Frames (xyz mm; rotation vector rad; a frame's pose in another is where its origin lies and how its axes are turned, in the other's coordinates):
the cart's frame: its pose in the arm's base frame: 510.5 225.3 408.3 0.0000 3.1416 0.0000
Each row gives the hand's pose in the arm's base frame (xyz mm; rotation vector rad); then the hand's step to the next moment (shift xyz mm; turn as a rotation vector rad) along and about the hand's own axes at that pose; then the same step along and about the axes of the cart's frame.
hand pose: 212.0 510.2 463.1 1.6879 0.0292 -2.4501
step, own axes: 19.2 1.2 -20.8 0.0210 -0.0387 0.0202
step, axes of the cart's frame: -12.8 -1.3 25.3 0.0317 0.0333 0.0152
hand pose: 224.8 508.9 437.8 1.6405 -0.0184 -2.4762
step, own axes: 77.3 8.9 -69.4 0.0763 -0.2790 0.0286
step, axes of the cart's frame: -35.4 -14.5 97.0 0.0929 0.2611 0.0875
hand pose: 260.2 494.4 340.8 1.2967 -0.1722 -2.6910
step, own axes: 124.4 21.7 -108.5 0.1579 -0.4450 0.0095
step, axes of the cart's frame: -10.3 -48.3 159.0 0.1421 0.4085 0.1897
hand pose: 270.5 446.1 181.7 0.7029 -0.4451 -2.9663
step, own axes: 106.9 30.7 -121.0 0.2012 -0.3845 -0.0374
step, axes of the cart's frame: 41.6 -74.6 140.4 0.1603 0.3328 0.2307
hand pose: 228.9 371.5 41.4 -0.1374 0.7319 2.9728
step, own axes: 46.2 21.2 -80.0 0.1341 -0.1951 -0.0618
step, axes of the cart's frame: 42.4 -53.6 65.7 0.1102 0.1506 0.1582
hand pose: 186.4 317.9 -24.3 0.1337 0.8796 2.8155
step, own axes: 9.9 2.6 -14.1 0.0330 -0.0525 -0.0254
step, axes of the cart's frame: 12.1 -7.9 9.8 0.0279 0.0350 0.0499
